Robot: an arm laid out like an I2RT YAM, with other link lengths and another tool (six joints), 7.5 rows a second.
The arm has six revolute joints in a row. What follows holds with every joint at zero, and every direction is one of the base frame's. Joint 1 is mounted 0.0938 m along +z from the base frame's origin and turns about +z. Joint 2 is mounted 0.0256 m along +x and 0.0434 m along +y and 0.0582 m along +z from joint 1 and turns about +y. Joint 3 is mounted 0.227 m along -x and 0.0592 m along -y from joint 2 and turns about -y. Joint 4 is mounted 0.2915 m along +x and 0.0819 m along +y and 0.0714 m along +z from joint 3 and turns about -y. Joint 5 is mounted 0.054 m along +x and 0.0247 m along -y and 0.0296 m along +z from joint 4 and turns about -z. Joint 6 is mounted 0.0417 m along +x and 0.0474 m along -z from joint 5 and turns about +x. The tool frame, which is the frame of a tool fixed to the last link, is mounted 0.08 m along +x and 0.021 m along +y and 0.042 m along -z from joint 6; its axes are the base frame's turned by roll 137.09, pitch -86.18 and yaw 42.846 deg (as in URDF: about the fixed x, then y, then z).
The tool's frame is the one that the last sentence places.
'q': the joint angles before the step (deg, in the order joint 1, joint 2, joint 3, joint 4, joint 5, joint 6). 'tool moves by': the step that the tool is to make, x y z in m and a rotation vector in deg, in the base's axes. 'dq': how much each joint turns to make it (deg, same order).
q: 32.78 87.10 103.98 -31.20 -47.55 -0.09
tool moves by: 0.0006 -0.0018 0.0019 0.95 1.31 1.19
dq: -0.78 0.25 0.07 0.70 -2.28 1.48
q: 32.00 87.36 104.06 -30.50 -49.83 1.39
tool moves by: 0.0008 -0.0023 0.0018 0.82 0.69 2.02
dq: -0.89 0.62 0.53 0.36 -3.08 0.55
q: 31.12 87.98 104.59 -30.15 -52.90 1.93
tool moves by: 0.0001 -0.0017 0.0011 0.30 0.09 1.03
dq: -0.45 0.27 0.36 -0.08 -1.51 -0.09
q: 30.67 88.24 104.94 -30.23 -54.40 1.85
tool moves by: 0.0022 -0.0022 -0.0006 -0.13 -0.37 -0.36
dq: -0.44 -0.10 -0.11 -0.17 0.00 -0.53
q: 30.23 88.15 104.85 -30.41 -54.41 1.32
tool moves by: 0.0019 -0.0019 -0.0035 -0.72 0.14 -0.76
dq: -0.27 -0.16 -0.42 -0.80 0.61 -0.71
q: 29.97 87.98 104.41 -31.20 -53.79 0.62
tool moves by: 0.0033 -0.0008 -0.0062 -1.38 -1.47 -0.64
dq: 0.00 0.17 -0.18 -1.32 1.14 -2.82
